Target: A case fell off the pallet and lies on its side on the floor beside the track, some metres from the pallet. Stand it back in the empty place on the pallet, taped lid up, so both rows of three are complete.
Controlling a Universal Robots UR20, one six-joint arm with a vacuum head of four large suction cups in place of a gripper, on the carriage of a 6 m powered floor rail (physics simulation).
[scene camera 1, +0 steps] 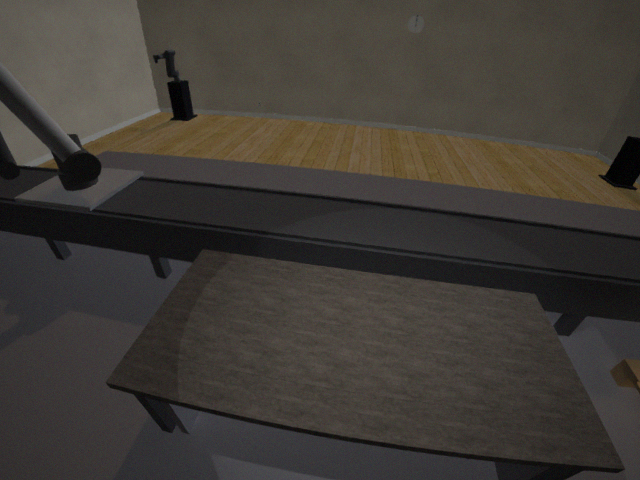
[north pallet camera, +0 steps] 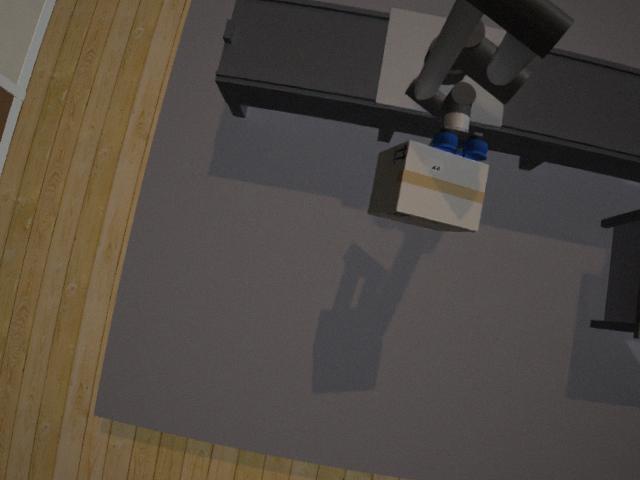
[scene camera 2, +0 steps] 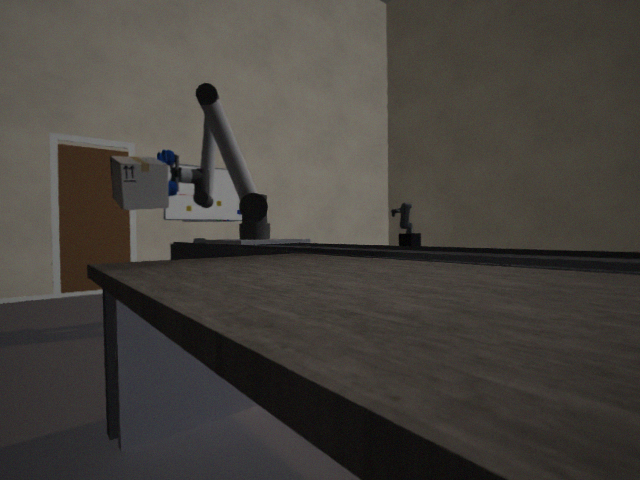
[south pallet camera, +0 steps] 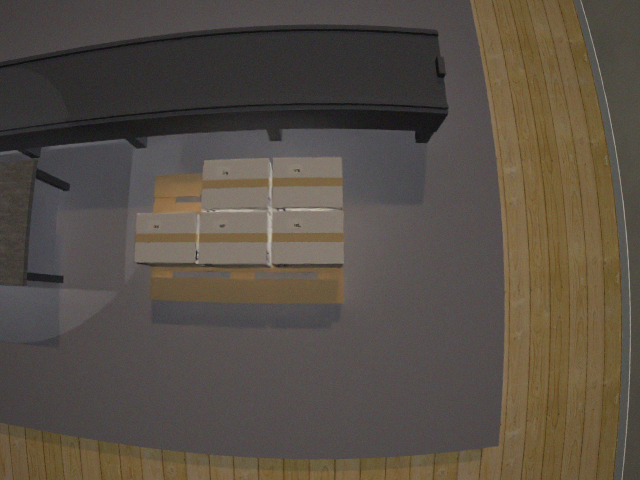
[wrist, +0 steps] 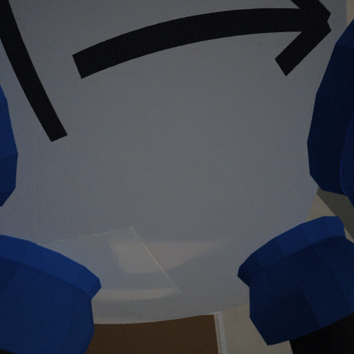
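Pixels of known places: arm's base at its link origin: [scene camera 1: 81, 183] [scene camera 2: 255, 239].
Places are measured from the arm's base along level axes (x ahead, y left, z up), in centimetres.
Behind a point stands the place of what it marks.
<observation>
The white case [scene camera 2: 140, 184] @(x 87.5, y 9.2, z 37.2 cm) [north pallet camera: 439, 193] @(x 88.6, y -6.7, z 55.8 cm) [wrist: 180, 150] hangs in the air beside the track, its taped lid up and close to level. My suction head [scene camera 2: 172, 173] @(x 71.7, y -1.9, z 47.3 cm) [north pallet camera: 460, 146] is on one upright side of it, and the case is held there. In the wrist view the blue cups stand against the face with the black arrows. The pallet [south pallet camera: 248, 289] @(x 126.9, y 449.3, z -42.6 cm) bears several white cases, taped lids up: a row of three [south pallet camera: 235, 250] @(x 106.8, y 446.8, z -13.0 cm) and a row of two [south pallet camera: 305, 196] @(x 78.1, y 484.0, z -12.9 cm). The bare place [south pallet camera: 178, 192] @(x 67.1, y 402.4, z -42.5 cm) is the corner of the two-case row nearest the table, on the track side.
The dark track [scene camera 1: 361, 222] [scene camera 2: 465, 254] [north pallet camera: 310, 56] [south pallet camera: 258, 72] runs past the table [scene camera 1: 351, 351] @(x 98.2, y 216.8, z -4.0 cm) [scene camera 2: 361, 320] @(x 116.9, y 234.9, z -4.0 cm) [south pallet camera: 12, 222] @(x 90.8, y 297.5, z -4.1 cm), which stands between the held case and the pallet. The arm's carriage plate [scene camera 1: 113, 180] @(x -9.7, y 22.4, z 0.0 cm) [north pallet camera: 398, 62] @(x 4.0, y -26.1, z 0.0 cm) is toward the track's far end from the pallet.
</observation>
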